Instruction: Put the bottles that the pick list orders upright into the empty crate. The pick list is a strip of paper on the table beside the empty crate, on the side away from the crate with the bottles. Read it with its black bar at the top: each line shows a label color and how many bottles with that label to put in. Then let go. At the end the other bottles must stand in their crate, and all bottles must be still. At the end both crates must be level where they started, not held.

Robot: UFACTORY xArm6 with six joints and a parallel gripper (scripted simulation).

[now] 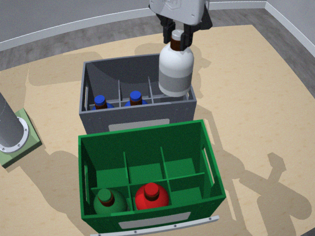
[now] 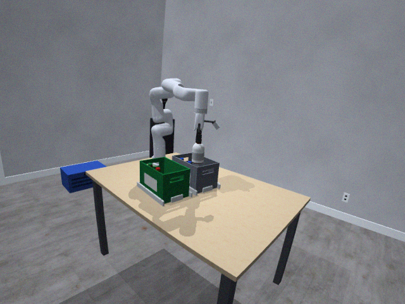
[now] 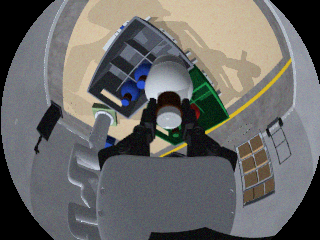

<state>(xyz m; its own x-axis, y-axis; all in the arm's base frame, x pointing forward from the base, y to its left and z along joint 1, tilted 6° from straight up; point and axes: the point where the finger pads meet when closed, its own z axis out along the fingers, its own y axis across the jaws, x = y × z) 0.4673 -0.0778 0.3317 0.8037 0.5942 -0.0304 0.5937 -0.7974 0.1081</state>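
Right now my hand is 7 cm above the white-label bottle. Round my hand: red-label bottle: 25 cm below, 21 cm to the right, 12 cm behind; green crate: 25 cm below, 17 cm to the right, 12 cm behind; grey crate: 25 cm below, 8 cm behind, 7 cm to the left.
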